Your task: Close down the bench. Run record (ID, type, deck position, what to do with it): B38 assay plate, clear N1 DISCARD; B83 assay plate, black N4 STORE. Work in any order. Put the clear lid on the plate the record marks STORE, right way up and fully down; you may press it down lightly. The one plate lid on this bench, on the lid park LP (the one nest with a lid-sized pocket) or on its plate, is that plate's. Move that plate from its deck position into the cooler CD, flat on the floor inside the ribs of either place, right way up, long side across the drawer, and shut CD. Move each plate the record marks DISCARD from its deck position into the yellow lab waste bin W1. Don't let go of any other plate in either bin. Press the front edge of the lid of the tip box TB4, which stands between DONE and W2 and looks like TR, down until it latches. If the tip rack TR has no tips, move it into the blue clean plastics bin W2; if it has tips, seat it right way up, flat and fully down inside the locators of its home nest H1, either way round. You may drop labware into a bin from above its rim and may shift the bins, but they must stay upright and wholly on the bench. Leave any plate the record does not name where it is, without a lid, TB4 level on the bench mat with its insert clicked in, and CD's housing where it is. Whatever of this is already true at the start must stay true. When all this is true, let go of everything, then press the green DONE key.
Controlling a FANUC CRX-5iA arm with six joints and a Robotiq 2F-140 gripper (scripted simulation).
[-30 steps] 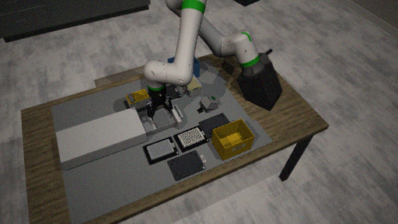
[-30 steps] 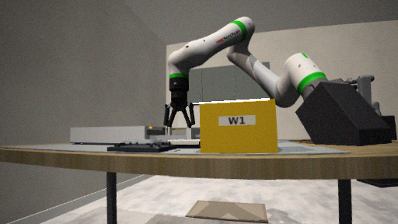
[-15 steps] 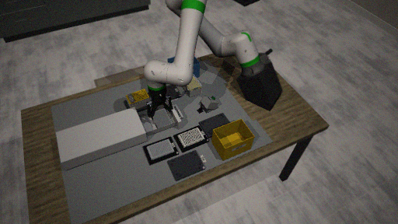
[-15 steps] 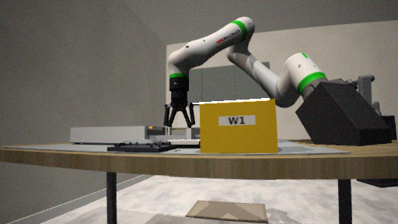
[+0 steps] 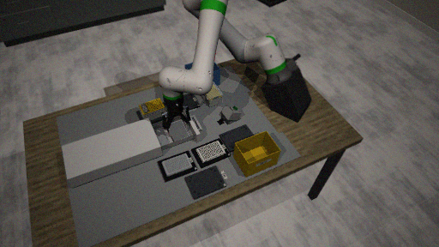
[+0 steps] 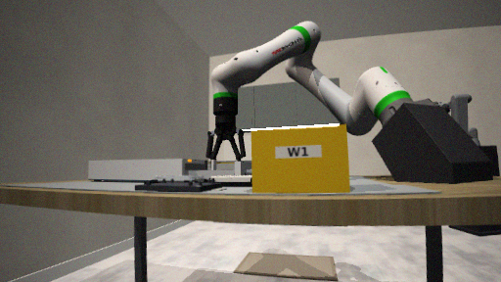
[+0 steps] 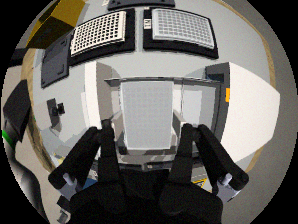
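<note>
Right now my hand is 10 mm above the clear lid. Round my hand: cooler CD (170 mm ahead, 40 mm to the right, 10 mm below); then black plate (20 mm below); then cooler drawer (30 mm ahead, 10 mm to the right, 20 mm below).
</note>
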